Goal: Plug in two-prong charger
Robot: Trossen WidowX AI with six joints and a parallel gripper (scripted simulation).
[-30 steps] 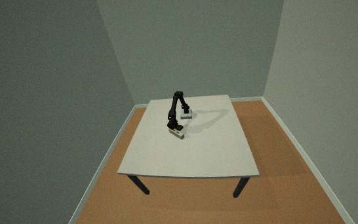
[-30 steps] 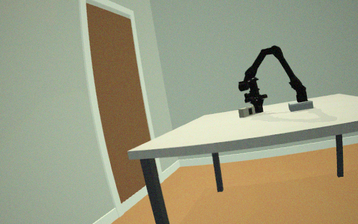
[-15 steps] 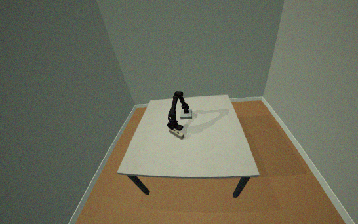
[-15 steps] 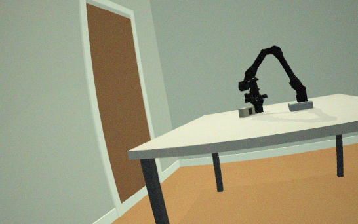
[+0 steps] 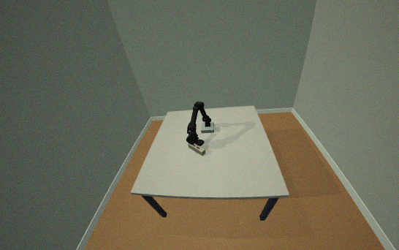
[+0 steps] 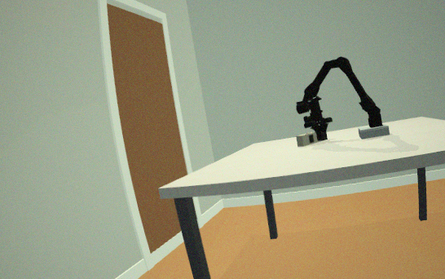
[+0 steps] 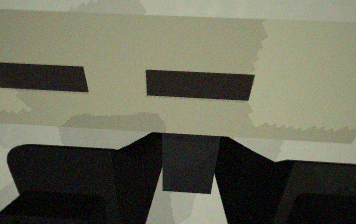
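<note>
The two-prong charger lies 10 mm ahead of my gripper tip, 10 mm to the right of it and 10 mm above it.
</note>
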